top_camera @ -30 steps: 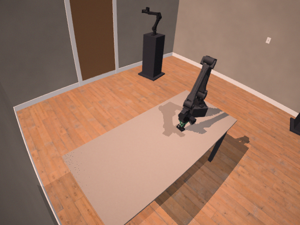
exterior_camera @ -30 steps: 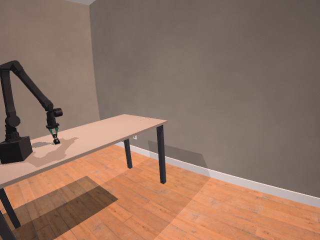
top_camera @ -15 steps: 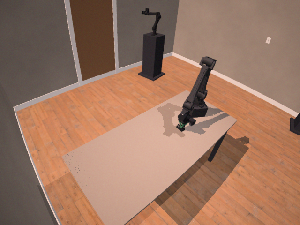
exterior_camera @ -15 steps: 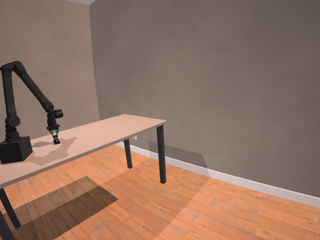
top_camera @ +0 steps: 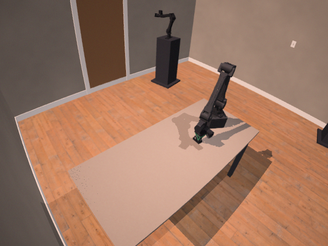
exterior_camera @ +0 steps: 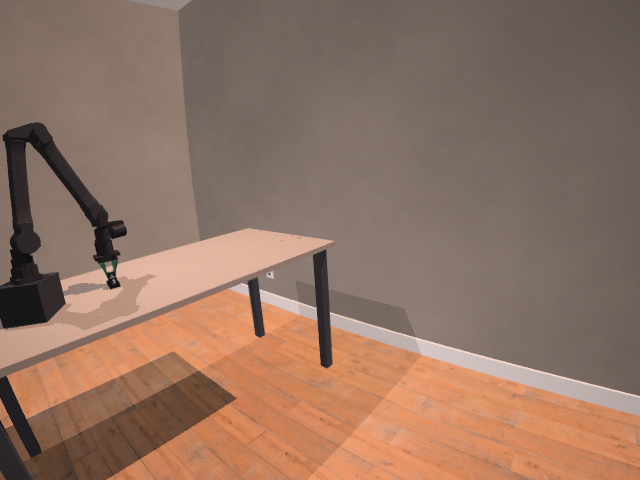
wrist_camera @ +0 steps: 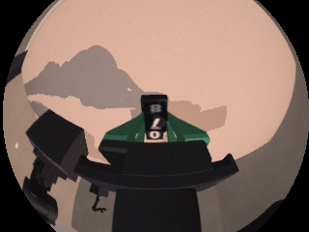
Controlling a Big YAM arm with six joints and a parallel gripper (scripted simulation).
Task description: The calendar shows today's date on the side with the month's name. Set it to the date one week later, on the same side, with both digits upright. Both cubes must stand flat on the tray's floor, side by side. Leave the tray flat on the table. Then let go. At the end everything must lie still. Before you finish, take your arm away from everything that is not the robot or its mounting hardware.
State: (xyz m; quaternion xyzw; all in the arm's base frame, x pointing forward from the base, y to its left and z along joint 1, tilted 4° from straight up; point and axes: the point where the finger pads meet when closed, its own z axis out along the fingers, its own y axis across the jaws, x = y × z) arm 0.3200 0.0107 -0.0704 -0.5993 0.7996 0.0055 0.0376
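My gripper is now 10 mm past the dark calendar tray, 20 mm to the left of it and 30 mm above it.
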